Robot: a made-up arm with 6 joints. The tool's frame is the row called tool.
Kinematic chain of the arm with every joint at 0, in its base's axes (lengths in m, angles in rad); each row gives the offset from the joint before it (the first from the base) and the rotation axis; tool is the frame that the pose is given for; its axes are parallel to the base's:
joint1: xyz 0 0 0.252 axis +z
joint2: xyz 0 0 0 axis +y
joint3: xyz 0 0 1.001 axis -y
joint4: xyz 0 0 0 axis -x
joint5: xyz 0.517 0 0 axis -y
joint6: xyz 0 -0.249 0 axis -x
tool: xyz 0 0 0
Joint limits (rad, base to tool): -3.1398..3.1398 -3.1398..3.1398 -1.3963..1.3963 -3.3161..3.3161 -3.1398..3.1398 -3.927..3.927
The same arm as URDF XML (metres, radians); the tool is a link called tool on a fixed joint. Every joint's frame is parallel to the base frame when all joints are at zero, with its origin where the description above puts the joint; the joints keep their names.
<robot name="arm">
  <joint name="tool_joint" type="fixed">
    <parent link="link6"/>
    <child link="tool"/>
    <origin xyz="0.0000 0.0000 0.0000"/>
  </joint>
  <joint name="joint6" type="revolute">
    <parent link="link5"/>
    <child link="link6"/>
    <origin xyz="0.0000 -0.2490 0.0000"/>
    <axis xyz="-1 0 0"/>
    <limit lower="-3.9270" upper="3.9270"/>
  </joint>
  <joint name="joint5" type="revolute">
    <parent link="link4"/>
    <child link="link5"/>
    <origin xyz="0.5170 0.0000 0.0000"/>
    <axis xyz="0 -1 0"/>
    <limit lower="-3.1398" upper="3.1398"/>
  </joint>
  <joint name="joint4" type="revolute">
    <parent link="link3"/>
    <child link="link4"/>
    <origin xyz="0.0000 0.0000 0.0000"/>
    <axis xyz="-1 0 0"/>
    <limit lower="-3.3161" upper="3.3161"/>
  </joint>
  <joint name="joint3" type="revolute">
    <parent link="link2"/>
    <child link="link3"/>
    <origin xyz="0.0000 0.0000 1.0010"/>
    <axis xyz="0 -1 0"/>
    <limit lower="-1.3963" upper="1.3963"/>
  </joint>
  <joint name="joint2" type="revolute">
    <parent link="link1"/>
    <child link="link2"/>
    <origin xyz="0.0000 0.0000 0.0000"/>
    <axis xyz="0 1 0"/>
    <limit lower="-3.1398" upper="3.1398"/>
  </joint>
  <joint name="joint1" type="revolute">
    <parent link="base_link"/>
    <child link="link1"/>
    <origin xyz="0.0000 0.0000 0.2520"/>
    <axis xyz="0 0 1"/>
    <limit lower="-3.1398" upper="3.1398"/>
  </joint>
  <link name="base_link"/>
  <link name="link1"/>
  <link name="link2"/>
  <link name="link3"/>
  <link name="link4"/>
  <link name="link5"/>
  <link name="link6"/>
  <link name="tool"/>
</robot>

